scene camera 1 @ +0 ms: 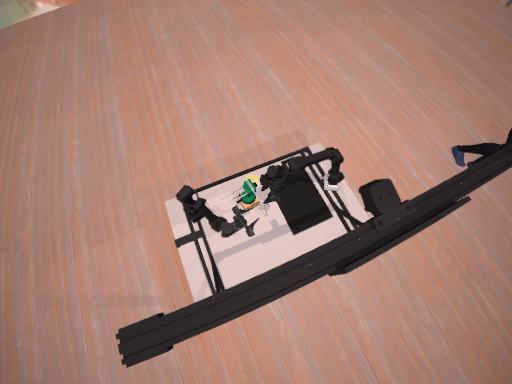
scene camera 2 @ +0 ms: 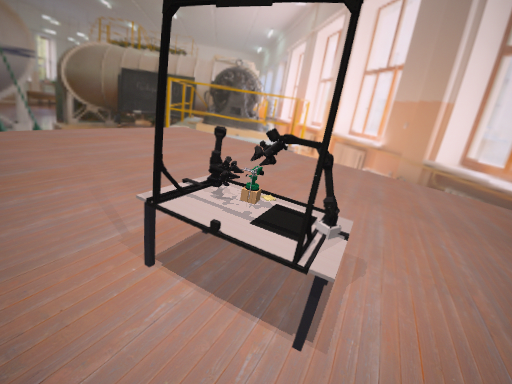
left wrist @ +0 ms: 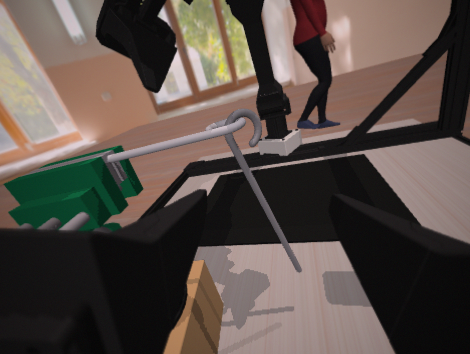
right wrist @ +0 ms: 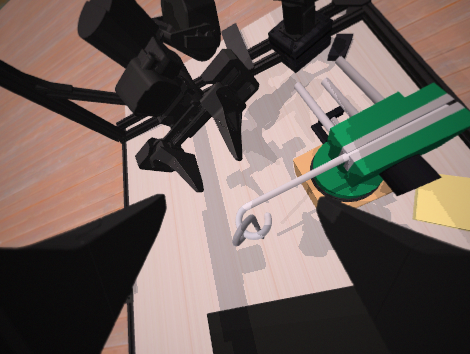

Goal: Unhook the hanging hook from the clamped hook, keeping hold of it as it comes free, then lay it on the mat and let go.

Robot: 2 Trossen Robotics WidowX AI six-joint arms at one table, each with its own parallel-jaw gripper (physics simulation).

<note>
The left gripper point(left wrist: 267, 199) is open and holds nothing. Also in view: a hanging hook point(left wrist: 229, 138). The right gripper point(right wrist: 242, 202) is open, with nothing in its grasp. Further things: a black mat point(scene camera 1: 303, 207), a tan block point(left wrist: 201, 319) and a green base point(right wrist: 332, 181).
The left gripper is seen too in the right wrist view point(right wrist: 218, 177). The right gripper is seen too in the left wrist view point(left wrist: 184, 47). The black mat also shows in the right wrist view point(right wrist: 340, 313).
</note>
